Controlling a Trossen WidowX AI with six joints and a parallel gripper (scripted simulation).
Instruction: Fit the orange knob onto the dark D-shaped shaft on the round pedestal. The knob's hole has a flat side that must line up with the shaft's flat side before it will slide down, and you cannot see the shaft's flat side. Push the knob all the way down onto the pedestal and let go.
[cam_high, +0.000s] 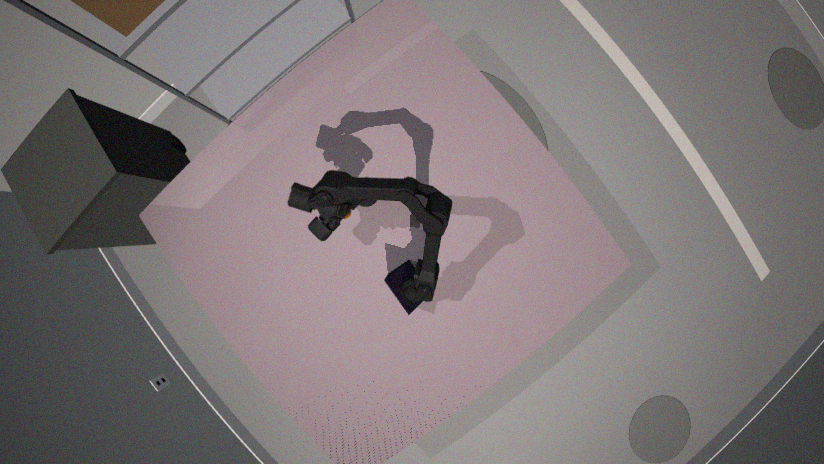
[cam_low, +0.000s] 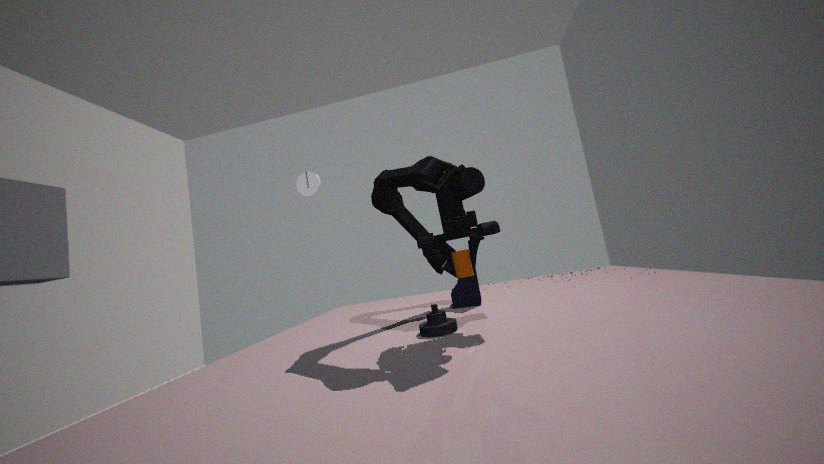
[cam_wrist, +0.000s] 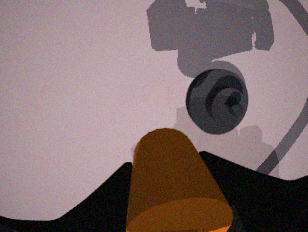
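Now: the round pedestal 90 mm below my gripper tip, 80 mm to the right of it and 30 mm ahead of it. From my gripper tip the other things lie so: orange knob (20 mm above).
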